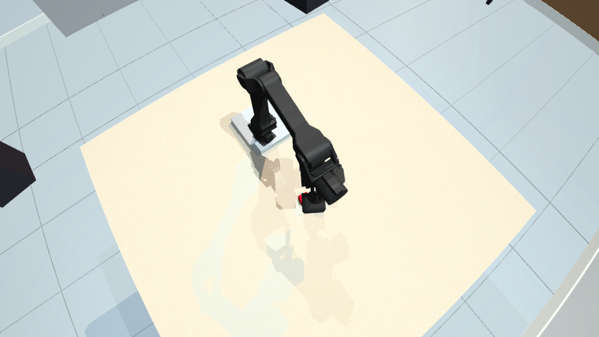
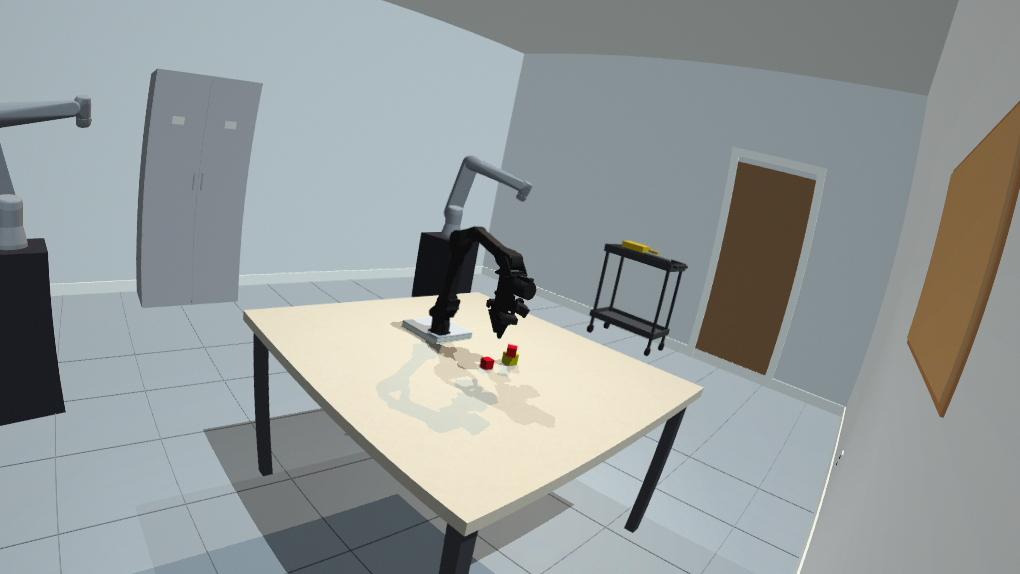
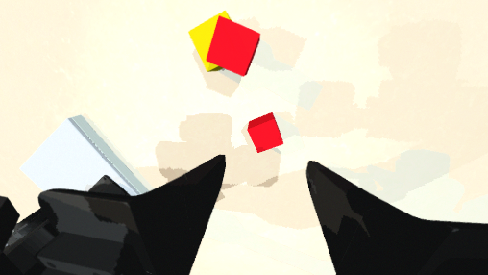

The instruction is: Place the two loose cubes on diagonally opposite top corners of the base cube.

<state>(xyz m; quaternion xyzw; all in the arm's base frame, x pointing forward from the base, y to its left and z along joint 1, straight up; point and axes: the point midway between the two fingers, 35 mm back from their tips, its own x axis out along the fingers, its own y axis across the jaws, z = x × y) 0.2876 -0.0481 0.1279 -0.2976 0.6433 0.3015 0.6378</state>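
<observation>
Right now the yellow base cube is 1 cm ahead of my gripper tip, 9 cm to the left of it and 10 cm below it.
</observation>
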